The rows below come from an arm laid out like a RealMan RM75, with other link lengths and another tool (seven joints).
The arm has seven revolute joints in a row. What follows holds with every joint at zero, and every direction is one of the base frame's. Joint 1 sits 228.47 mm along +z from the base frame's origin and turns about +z. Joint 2 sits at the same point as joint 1 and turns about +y. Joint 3 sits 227.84 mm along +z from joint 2 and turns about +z. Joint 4 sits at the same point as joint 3 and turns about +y. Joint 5 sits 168 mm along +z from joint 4 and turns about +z. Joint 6 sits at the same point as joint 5 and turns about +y. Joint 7 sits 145.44 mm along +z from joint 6 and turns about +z. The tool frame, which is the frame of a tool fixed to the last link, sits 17 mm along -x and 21 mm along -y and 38 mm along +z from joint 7; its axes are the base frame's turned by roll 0, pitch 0.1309 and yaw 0.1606 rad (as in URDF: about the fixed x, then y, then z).
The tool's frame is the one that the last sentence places.
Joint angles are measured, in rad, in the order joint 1, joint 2, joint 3, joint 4, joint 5, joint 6, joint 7. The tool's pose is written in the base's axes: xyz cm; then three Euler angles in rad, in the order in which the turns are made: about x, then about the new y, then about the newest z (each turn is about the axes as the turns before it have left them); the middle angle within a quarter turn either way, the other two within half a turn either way. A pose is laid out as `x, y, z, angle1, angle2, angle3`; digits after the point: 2 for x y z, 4 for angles.
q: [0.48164 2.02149 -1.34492 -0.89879 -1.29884 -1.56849 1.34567]
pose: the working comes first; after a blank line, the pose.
Where each joint sits with the arm in this pose, in the base's axes (m; each line is computed from the numbers above, not from the rounded line before):
joint 1: 0.0000 0.0000 0.2285
joint 2: 0.0000 0.0000 0.2285
joint 3: 0.1818 0.0950 0.1292
joint 4: 0.1818 0.0950 0.1292
joint 5: 0.2172 0.2581 0.1102
joint 6: 0.2172 0.2581 0.1102
joint 7: 0.1168 0.2681 0.0055
the tool: 0.0794 0.2917 -0.0092

7.94, 29.17, -0.92, -3.0845, -0.6346, 0.2096
